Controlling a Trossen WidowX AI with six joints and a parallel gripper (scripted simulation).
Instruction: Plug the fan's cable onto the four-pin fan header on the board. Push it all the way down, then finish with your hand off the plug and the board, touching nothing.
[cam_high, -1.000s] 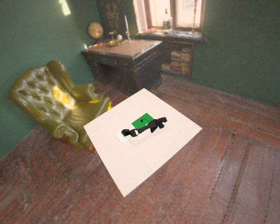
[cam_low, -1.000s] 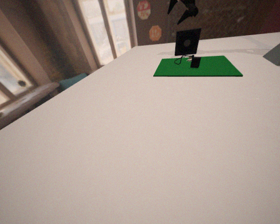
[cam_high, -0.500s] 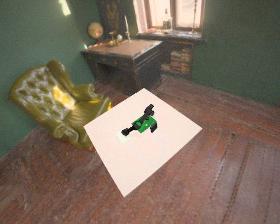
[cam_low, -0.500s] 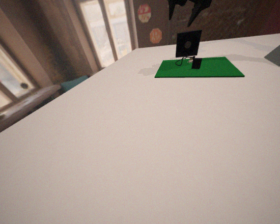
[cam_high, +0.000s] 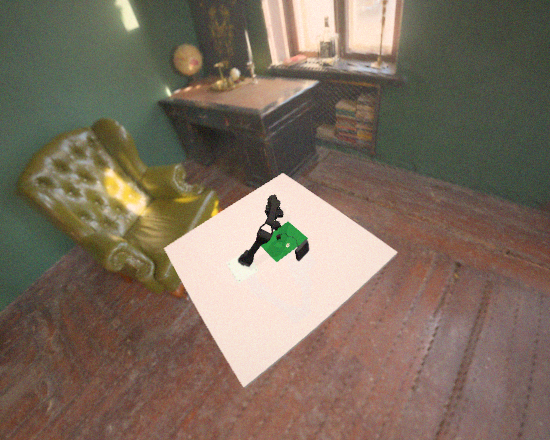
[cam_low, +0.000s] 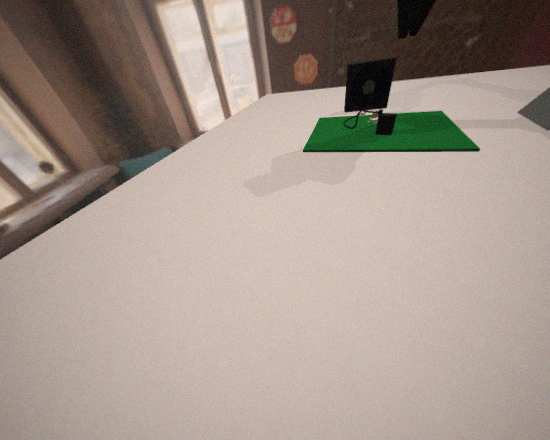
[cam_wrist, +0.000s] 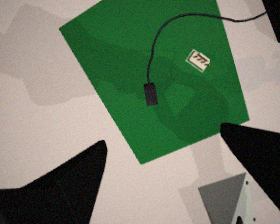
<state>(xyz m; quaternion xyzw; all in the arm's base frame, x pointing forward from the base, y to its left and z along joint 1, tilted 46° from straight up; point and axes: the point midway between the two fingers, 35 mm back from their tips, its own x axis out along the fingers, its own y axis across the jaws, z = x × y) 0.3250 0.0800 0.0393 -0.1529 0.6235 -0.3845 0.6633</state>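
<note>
Now: the dark fan plug 140 mm below my gripper tip and 10 mm ahead of it. Round my gripper tip: black fan 230 mm to the right, 100 mm below, 40 mm ahead; fan header 160 mm below, 100 mm to the right, 20 mm ahead; green board 180 mm below, 30 mm to the right, 20 mm ahead.
</note>
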